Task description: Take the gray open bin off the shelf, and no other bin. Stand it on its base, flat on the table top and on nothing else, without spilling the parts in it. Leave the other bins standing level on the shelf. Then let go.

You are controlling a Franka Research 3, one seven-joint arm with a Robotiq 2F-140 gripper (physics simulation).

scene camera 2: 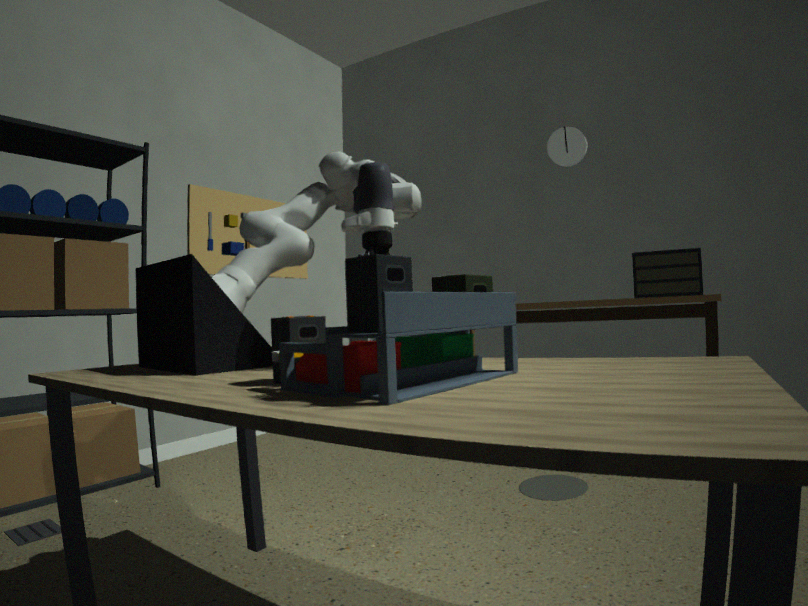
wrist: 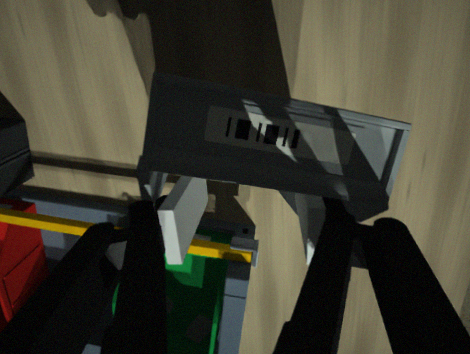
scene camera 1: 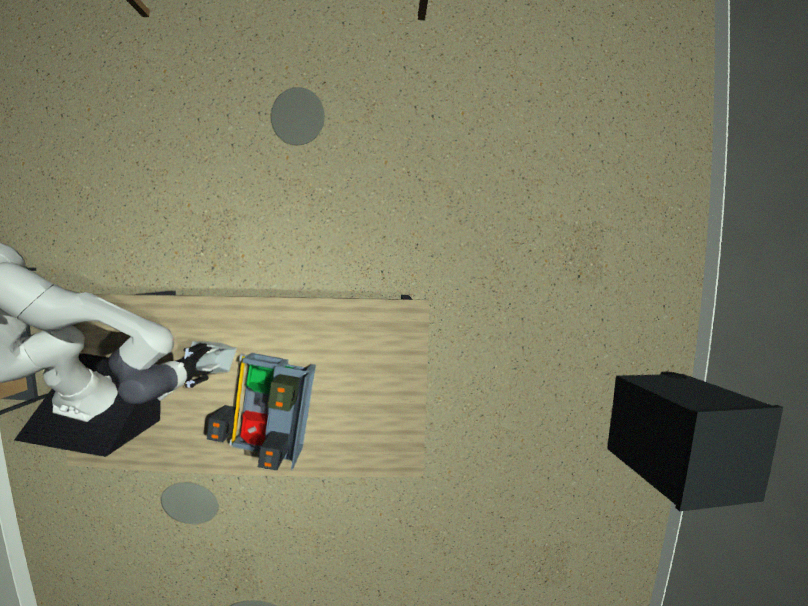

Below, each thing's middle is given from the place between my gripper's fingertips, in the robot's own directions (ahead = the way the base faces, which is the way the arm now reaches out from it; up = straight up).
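Scene:
The gray open bin (scene camera 1: pixel 225 358) has my hand 20 mm past it and 10 mm to the left of it. Counting from my hand, I find the red bin (scene camera 1: pixel 250 419) 150 mm ahead, 320 mm to the right and 60 mm below. The olive case (scene camera 2: pixel 458 283) is 50 mm above my hand, 110 mm to the right of it and 280 mm ahead of it, while the green bin (scene camera 2: pixel 415 351) is 60 mm below my hand, 90 mm to the right of it and 180 mm ahead of it.

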